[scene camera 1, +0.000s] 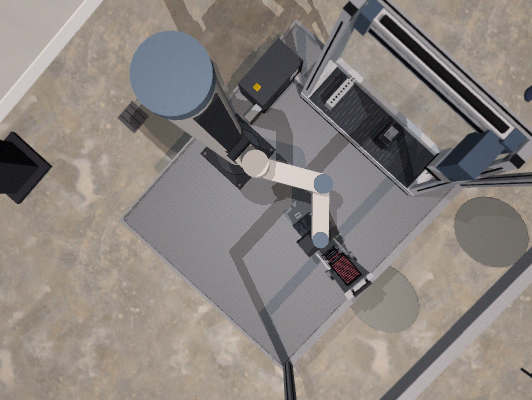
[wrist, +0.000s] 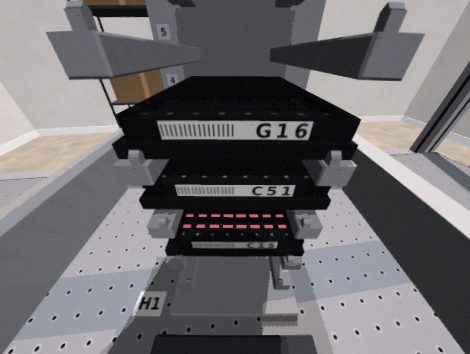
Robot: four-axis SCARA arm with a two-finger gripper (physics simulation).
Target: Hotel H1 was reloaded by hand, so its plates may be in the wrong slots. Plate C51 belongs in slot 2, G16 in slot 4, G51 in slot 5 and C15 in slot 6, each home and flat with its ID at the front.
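Frame: origin at the arm's base, x back, y right, z up, level; metres.
Seen in the pictures: gripper, between the fingertips: (wrist: 235, 130).
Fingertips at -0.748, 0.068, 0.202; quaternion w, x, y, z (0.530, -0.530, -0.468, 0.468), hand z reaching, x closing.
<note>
A point is followed by its place in that frame, as x, y, z.
My gripper (scene camera 1: 330, 253) (wrist: 235, 130) @(-0.748, 0.068, 0.202) is shut on plate C51 (wrist: 235, 200) @(-0.697, 0.062, 0.191), whose ID faces the camera. C51 is level, inside hotel H1 (wrist: 230, 40) @(-0.824, 0.073, 0.252), directly below G16 and above C15. Its slot number is not readable, and whether it touches its supports is unclear. Plate G16 (wrist: 240, 150) @(-0.696, 0.064, 0.215) lies at the slot 4 label, ID at the front. Plate C15 (wrist: 235, 250) @(-0.697, 0.062, 0.147) lies lower, red wells showing, ID at the front. The slot 5 supports above G16 hold no plate. A red-welled plate (scene camera 1: 345, 270) @(-0.763, 0.073, 0.291) shows in the hotel from above, its ID unreadable. No G51 label shows.
The H1 tag (wrist: 149, 303) @(-0.716, -0.035, 0.013) is on the perforated bench (scene camera 1: 190, 225) @(-0.078, 0.486, 0.013) at the hotel's foot. A dark box with a yellow mark (scene camera 1: 270, 75) @(0.109, -0.387, 0.128) and a framed machine with a black bed (scene camera 1: 360, 125) @(-0.396, -0.534, 0.061) stand farther up in the scene view. Hotel supports flank the plates closely.
</note>
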